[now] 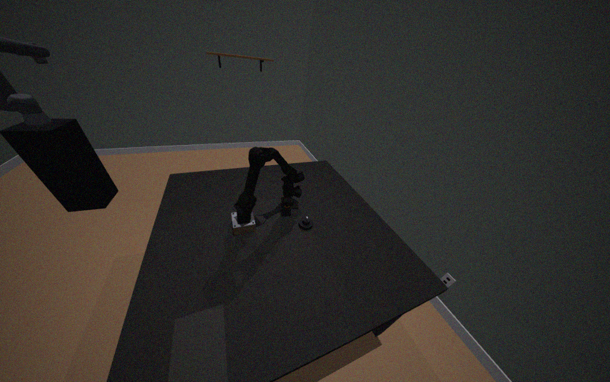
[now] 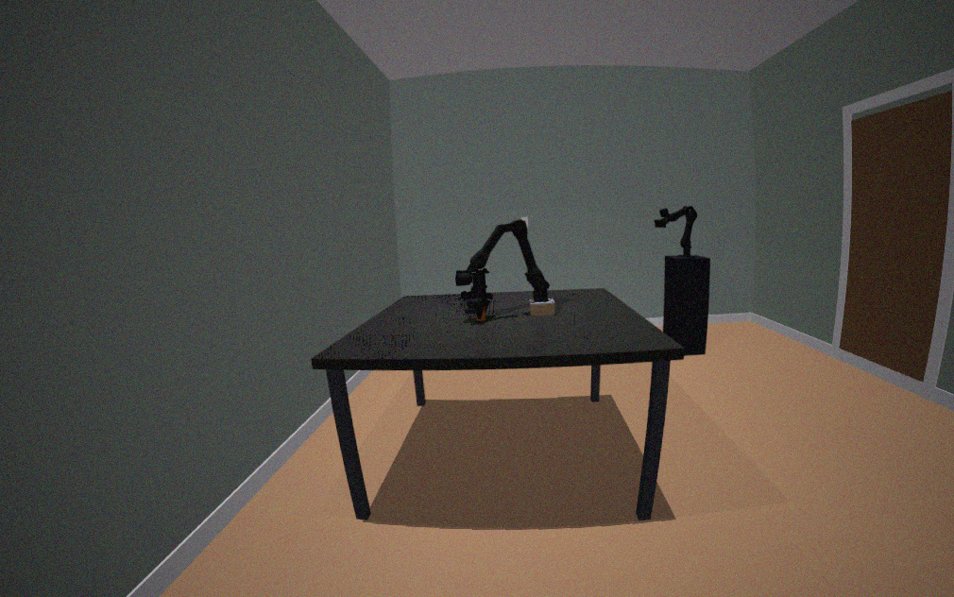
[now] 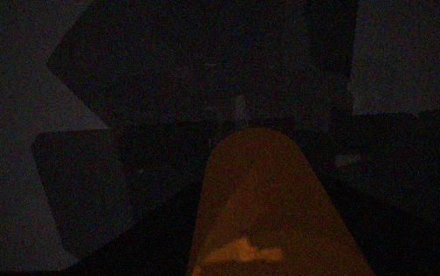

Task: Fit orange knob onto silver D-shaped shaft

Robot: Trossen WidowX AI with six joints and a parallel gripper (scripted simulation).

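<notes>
My gripper tip is now 3 cm below the orange knob. From my gripper tip the other things lie so: dark round pedestal 7 cm ahead, 18 cm to the right, 2 cm above.
</notes>
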